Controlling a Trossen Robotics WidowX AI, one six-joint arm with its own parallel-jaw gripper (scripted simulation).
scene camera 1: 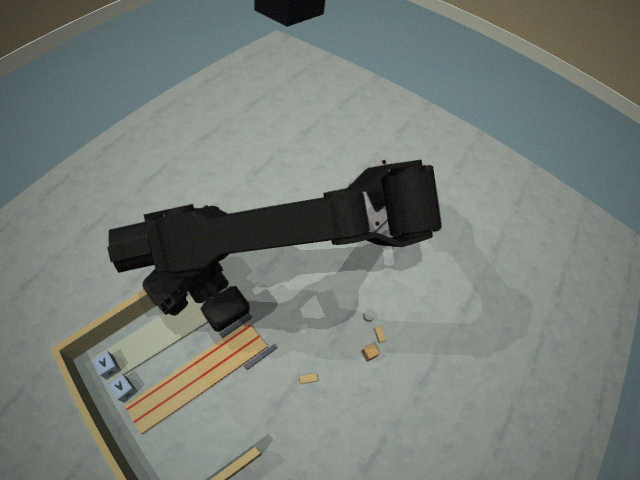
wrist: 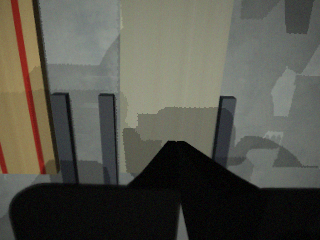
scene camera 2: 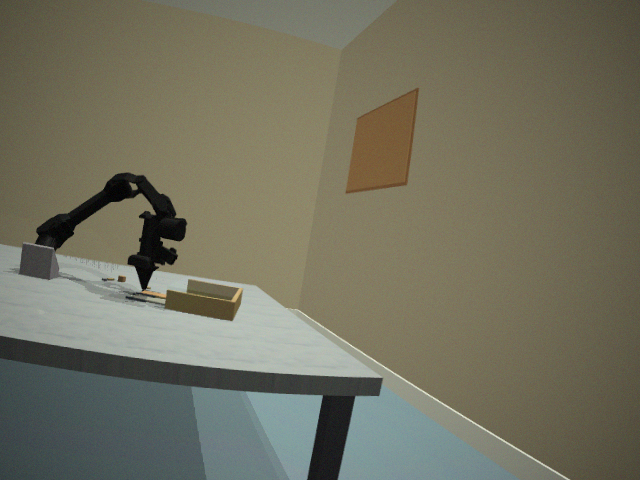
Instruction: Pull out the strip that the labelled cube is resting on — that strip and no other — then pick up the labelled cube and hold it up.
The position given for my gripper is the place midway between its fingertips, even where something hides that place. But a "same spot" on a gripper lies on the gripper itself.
my gripper: scene camera 1 207,295; wrist; scene camera 2
same spot on my gripper: (wrist: pixel 209 194) = (scene camera 2: pixel 149 274)
